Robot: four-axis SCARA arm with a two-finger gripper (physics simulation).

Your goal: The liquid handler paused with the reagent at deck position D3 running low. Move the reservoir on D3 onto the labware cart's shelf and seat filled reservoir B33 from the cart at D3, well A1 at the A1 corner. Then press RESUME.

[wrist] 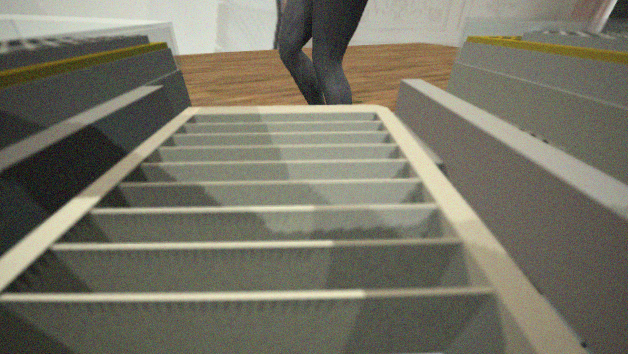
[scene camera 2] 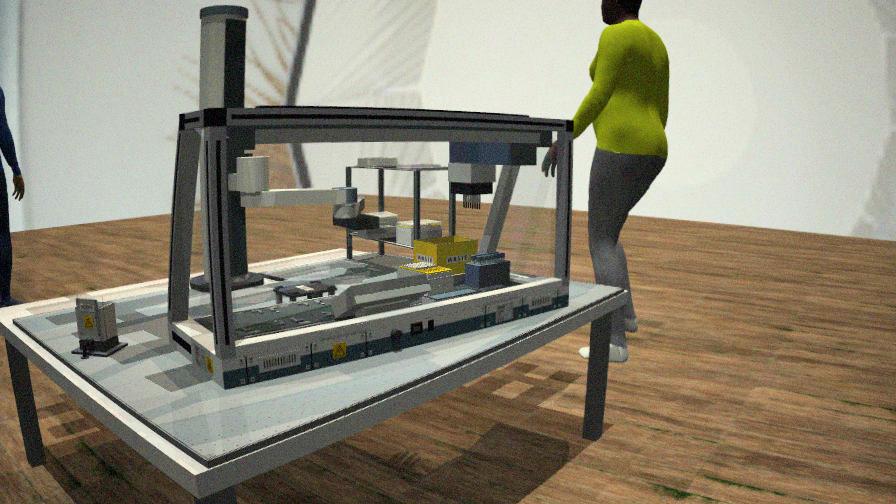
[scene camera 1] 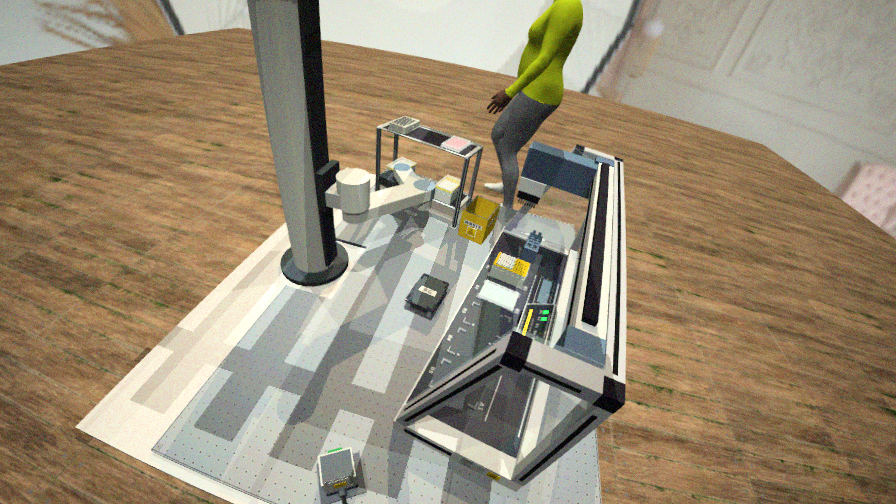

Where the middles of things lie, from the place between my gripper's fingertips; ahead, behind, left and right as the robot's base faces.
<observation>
The yellow waste bin [scene camera 1: 478, 219] lies 320 mm ahead of my hand, 120 mm to the right of it and 70 mm below it.
</observation>
